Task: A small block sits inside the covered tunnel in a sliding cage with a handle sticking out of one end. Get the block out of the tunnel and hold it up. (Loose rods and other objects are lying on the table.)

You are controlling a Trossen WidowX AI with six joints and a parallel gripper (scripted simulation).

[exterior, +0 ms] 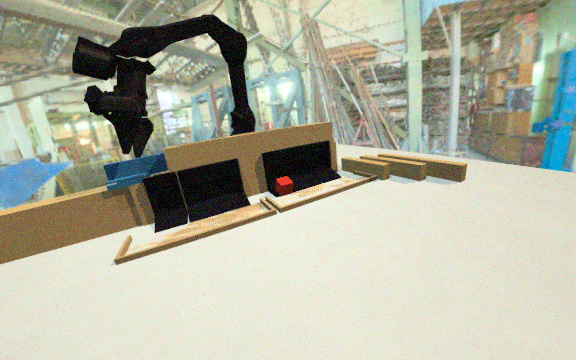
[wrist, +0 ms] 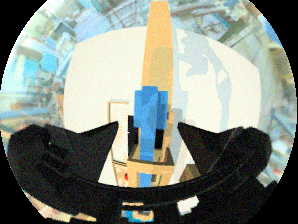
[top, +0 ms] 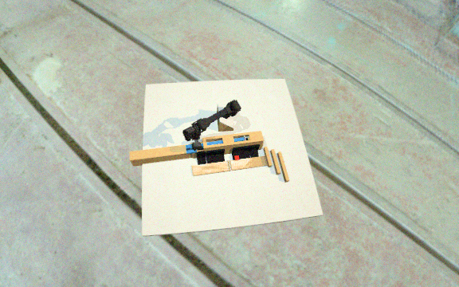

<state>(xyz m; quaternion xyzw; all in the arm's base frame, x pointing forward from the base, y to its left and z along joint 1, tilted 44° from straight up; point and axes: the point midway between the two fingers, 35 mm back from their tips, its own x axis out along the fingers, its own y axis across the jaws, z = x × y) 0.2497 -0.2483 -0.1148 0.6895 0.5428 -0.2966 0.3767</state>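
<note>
Now: the wooden tunnel 80 mm below my gripper tip, 50 mm to the left of it and 20 mm ahead of it. From my gripper tip the other things lie so: small red block 310 mm to the left, 130 mm below, 80 mm ahead.
</note>
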